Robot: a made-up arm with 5 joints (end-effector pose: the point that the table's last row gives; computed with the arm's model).
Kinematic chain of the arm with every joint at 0, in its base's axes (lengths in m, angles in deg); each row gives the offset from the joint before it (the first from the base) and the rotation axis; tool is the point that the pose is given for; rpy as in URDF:
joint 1: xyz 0 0 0.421 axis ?
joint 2: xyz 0 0 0 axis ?
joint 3: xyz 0.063 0 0.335 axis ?
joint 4: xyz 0.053 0 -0.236 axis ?
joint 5: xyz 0.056 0 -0.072 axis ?
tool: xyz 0 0 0 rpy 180 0 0
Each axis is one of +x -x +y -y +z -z.
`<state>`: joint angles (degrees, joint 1 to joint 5).
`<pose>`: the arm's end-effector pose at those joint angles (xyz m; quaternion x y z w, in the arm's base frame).
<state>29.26 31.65 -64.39 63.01 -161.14</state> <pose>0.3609 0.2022 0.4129 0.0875 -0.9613 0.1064 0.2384</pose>
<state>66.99 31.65 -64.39 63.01 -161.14</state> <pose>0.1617 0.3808 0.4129 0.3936 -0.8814 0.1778 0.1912</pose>
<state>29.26 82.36 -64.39 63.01 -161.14</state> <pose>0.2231 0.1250 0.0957 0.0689 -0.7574 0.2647 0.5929</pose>
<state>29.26 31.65 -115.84 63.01 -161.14</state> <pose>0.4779 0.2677 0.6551 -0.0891 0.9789 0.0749 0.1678</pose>
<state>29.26 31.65 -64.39 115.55 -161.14</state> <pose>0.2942 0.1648 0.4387 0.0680 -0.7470 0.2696 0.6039</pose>
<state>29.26 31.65 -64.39 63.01 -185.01</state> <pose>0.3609 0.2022 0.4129 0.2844 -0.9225 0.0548 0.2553</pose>
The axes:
joint 1: +z
joint 2: +y
joint 3: +y
joint 4: +y
joint 5: -z

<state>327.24 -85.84 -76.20 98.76 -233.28</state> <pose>-0.1831 0.1178 0.7666 -0.1516 0.8377 -0.3579 0.3835</pose>
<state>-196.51 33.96 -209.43 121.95 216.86</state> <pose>-0.2842 0.0842 0.9053 0.7978 -0.4010 -0.4432 0.0795</pose>
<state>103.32 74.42 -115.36 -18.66 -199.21</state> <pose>-0.1439 0.6079 0.3186 -0.7609 0.4172 0.3329 0.3690</pose>
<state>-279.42 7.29 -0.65 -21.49 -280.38</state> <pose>0.0332 0.2002 0.4495 -0.9916 -0.0083 -0.0222 0.1273</pose>
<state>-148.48 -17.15 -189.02 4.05 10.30</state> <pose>0.2295 0.1407 0.9937 -0.0353 0.1886 0.3503 0.9168</pose>
